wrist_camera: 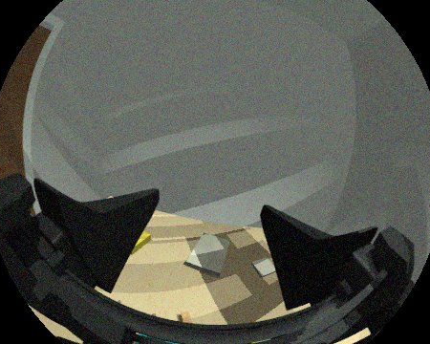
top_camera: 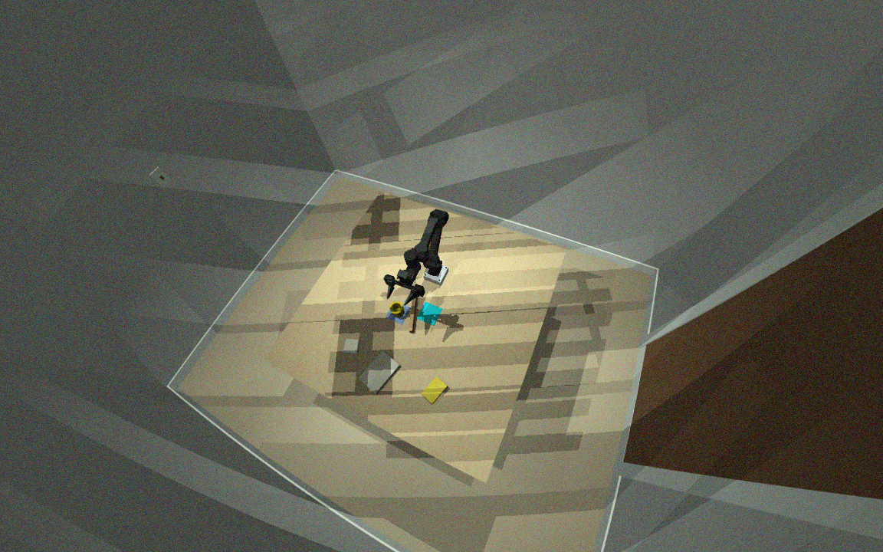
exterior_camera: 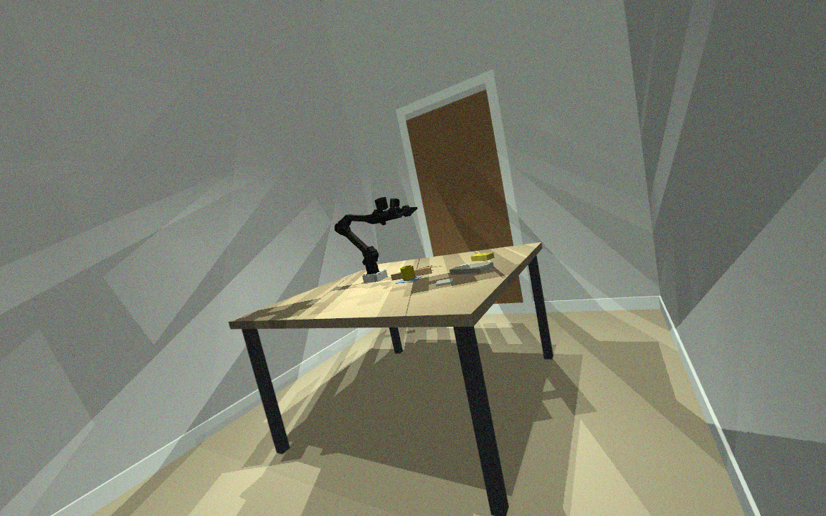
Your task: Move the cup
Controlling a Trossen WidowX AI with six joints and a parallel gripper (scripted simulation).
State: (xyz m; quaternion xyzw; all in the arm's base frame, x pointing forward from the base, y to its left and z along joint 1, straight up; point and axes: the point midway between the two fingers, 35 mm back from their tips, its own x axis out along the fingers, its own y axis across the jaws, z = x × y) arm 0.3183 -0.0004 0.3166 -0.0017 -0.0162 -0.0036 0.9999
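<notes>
Right now the yellow cup is 70 mm behind my gripper tip, 100 mm to the right of it and 330 mm below it. The rest, counted from my gripper tip: cyan pad 110 mm behind, 60 mm to the left, 370 mm below; light blue pad 60 mm behind, 100 mm to the right, 370 mm below; wooden bar 90 mm behind, 20 mm to the right, 360 mm below.
</notes>
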